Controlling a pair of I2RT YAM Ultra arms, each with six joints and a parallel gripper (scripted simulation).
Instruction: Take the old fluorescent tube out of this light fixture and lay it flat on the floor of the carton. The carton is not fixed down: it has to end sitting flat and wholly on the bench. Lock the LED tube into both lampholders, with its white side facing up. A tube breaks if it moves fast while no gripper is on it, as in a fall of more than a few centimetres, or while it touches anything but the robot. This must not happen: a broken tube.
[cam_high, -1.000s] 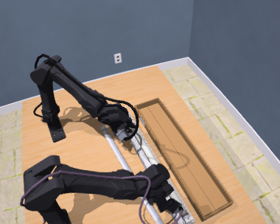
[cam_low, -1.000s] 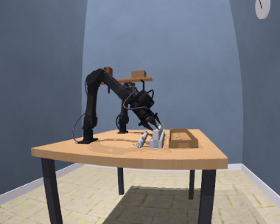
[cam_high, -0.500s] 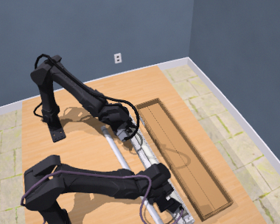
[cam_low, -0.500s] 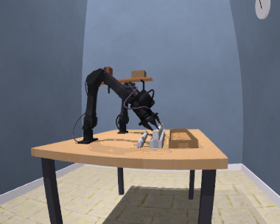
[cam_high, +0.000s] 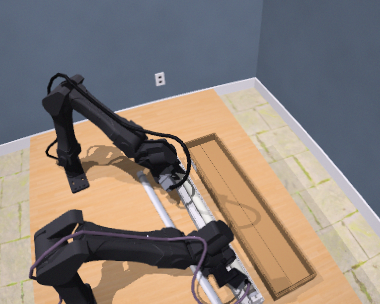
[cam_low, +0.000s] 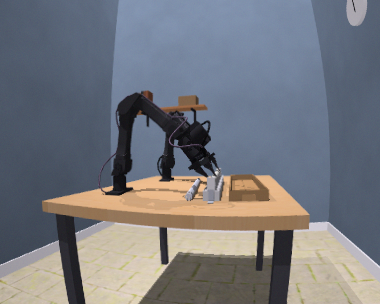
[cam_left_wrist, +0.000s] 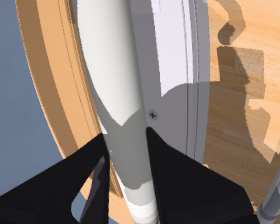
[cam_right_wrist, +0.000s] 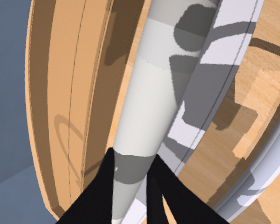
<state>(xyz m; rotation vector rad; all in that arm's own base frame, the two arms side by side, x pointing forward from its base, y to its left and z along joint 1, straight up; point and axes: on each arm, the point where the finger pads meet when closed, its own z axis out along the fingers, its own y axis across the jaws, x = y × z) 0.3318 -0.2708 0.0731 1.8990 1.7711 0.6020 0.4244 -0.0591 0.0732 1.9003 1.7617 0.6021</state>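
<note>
Right now the lampholder is 130 mm to the right of my right hand, 20 mm ahead of it and 10 mm below it. From my right hand the other things lie so: light fixture 170 mm to the left, 20 mm below, 20 mm behind; LED tube 150 mm to the left, 120 mm behind, 60 mm below; old fluorescent tube 170 mm to the left, 20 mm behind, 10 mm below.
</note>
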